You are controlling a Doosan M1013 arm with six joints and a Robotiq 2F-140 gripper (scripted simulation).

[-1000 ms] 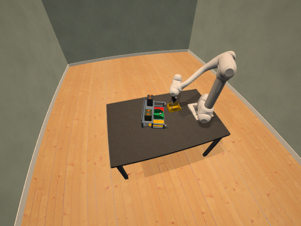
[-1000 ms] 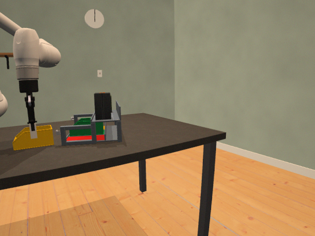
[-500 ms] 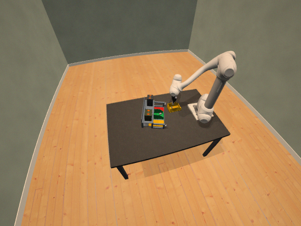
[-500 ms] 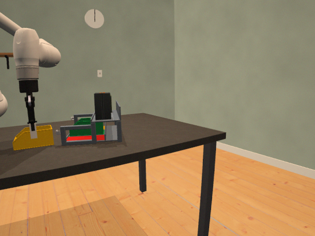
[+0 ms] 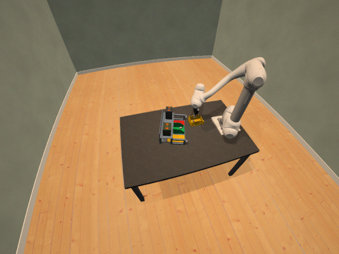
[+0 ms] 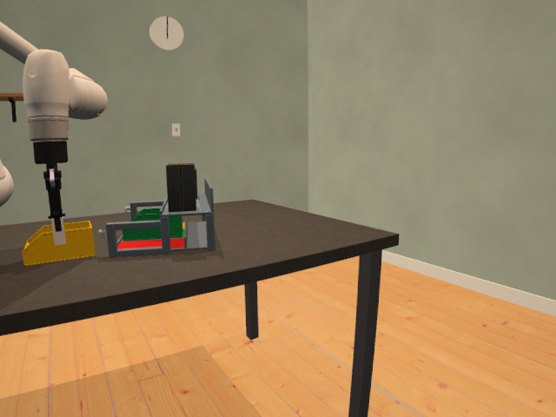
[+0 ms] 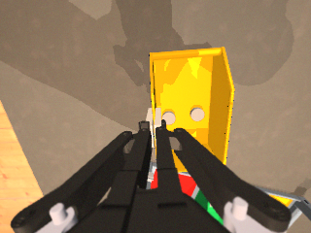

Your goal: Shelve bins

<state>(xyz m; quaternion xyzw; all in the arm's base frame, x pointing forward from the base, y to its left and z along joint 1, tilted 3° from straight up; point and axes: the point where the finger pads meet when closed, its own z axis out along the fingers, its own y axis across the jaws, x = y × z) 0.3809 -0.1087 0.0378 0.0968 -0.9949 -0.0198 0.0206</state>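
The yellow bin lies 5 cm to the left of my hand, 4 cm below it and 1 cm behind it. Round my hand: green bin 24 cm ahead, 16 cm to the left, 3 cm below.
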